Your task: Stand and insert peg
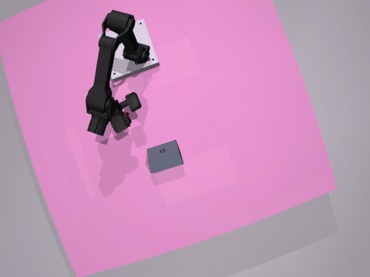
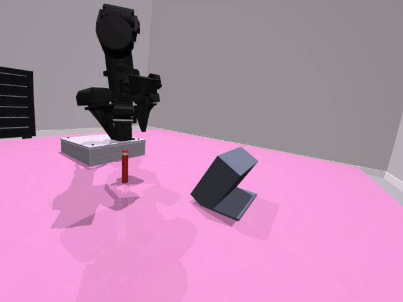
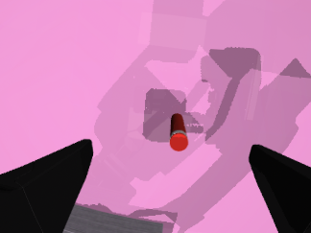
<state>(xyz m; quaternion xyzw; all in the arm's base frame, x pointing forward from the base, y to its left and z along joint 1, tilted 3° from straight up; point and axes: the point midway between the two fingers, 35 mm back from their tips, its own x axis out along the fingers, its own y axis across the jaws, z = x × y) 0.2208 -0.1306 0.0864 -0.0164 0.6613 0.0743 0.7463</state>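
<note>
The red peg is 10 mm behind my gripper tip, 10 mm to the right of it and 60 mm below it. Also, from my gripper tip: grey foot (230 mm ahead, 100 mm to the left, 120 mm below); sloped panel (210 mm ahead, 100 mm to the left, 70 mm below).
</note>
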